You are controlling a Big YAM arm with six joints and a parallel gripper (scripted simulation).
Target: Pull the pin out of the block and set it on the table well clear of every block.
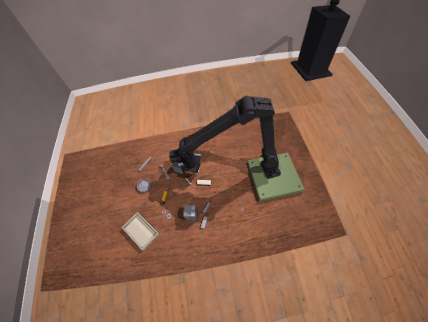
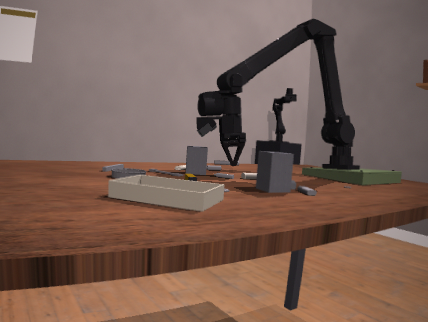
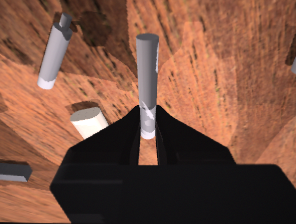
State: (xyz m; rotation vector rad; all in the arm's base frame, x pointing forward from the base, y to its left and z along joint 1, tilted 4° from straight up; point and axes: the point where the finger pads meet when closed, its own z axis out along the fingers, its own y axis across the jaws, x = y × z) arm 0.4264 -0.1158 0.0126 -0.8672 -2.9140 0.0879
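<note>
Right now my hand is 2 cm short of the light grey pin and 1 cm to the left of it. Round my hand: white cylinder: 2 cm behind, 8 cm to the left, 3 cm below; then grey block: 8 cm ahead, 25 cm to the left, 1 cm above; then yellow-handled tool: 22 cm ahead, 9 cm to the left, 3 cm below.
</note>
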